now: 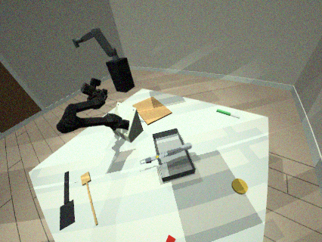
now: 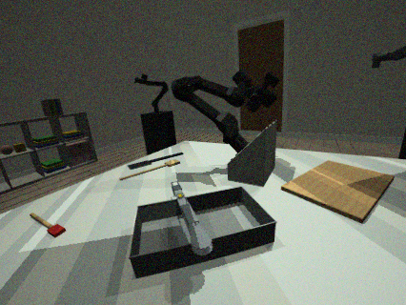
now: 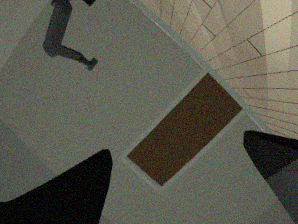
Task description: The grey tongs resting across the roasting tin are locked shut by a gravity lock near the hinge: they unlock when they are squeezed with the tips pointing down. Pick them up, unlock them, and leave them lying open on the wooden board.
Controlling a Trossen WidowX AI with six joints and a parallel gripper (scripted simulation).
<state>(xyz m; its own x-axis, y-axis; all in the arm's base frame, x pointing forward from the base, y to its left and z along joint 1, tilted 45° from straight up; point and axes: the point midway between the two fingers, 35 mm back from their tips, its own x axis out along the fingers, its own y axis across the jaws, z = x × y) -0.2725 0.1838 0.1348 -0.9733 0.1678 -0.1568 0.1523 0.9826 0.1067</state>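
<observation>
The yellow lock piece is 63 cm ahead of my gripper tip, 14 cm to the right of it and 25 cm below it. From my gripper tip the other things lie so: black spatula (28 cm ahead, 57 cm to the right, 31 cm below); then grey roasting tin (67 cm ahead, 6 cm to the right, 29 cm below); then wooden board (29 cm ahead, 30 cm to the left, 31 cm below).
</observation>
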